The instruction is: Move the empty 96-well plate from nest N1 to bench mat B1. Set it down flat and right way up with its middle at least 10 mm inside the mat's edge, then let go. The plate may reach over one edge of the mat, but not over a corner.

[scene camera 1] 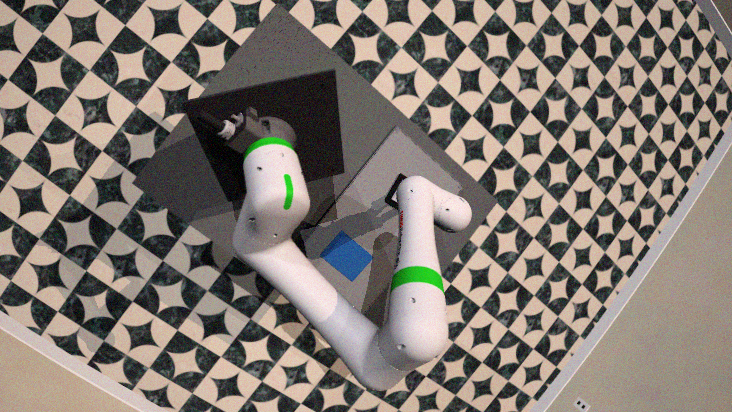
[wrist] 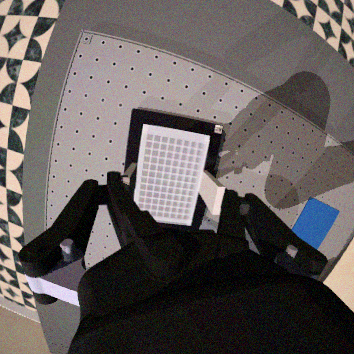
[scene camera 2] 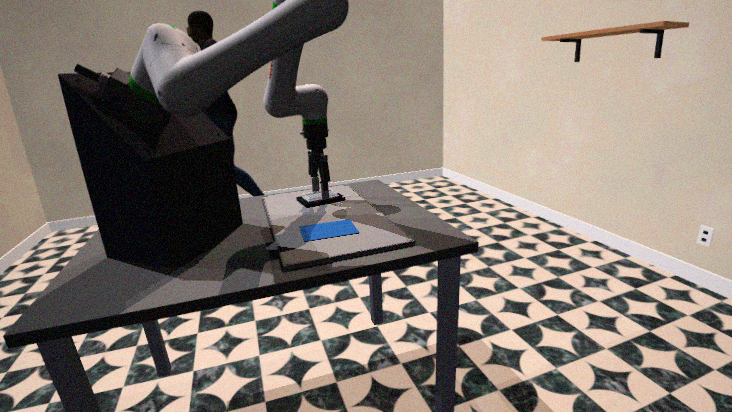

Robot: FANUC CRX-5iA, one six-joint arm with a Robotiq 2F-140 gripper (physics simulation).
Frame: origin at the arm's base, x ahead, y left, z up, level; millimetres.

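Seen in the pictures: gripper, fingertip midpoint: [wrist: 168, 176] [scene camera 2: 320, 196]; arm's base, link origin: [scene camera 1: 266, 141] [scene camera 2: 144, 107].
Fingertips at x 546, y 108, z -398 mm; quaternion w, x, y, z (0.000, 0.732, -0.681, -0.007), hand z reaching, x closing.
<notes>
Pixels of each thing's middle, then the offset from my fingertips to it. Level surfaces: height alone.
- white 96-well plate, body centre: [wrist: 168, 178] [scene camera 2: 320, 195] 0 mm left, 1 mm back, 5 mm up
- black nest, body centre: [wrist: 167, 176] [scene camera 1: 409, 197] [scene camera 2: 320, 198] 0 mm left, 1 mm back, 7 mm down
- blue bench mat, surface height: 12 mm down
- light perforated board, surface height: 14 mm down
- dark table, surface height: 27 mm down
The white 96-well plate [scene camera 2: 308, 197] [wrist: 172, 177] sits flat and right way up in the black nest [scene camera 1: 390, 197] [scene camera 2: 307, 204] [wrist: 136, 130] on the perforated board. My gripper [scene camera 2: 320, 193] [wrist: 168, 176] points down over it, one finger pad against each long side of the plate; it is shut on the plate. The plate still lies within the nest's rim. In scene camera 1 the arm hides the gripper and most of the nest. The blue bench mat [scene camera 1: 353, 258] [scene camera 2: 329, 230] [wrist: 316, 222] lies flat on the same board, apart from the nest.
The light perforated board [scene camera 1: 402, 148] [scene camera 2: 353, 247] [wrist: 95, 75] lies on the dark table [scene camera 1: 276, 40] [scene camera 2: 138, 301] [wrist: 55, 100]. A large black block [scene camera 1: 317, 102] [scene camera 2: 169, 204] stands beside it under the arm's base. A person [scene camera 2: 199, 23] is behind the table.
</notes>
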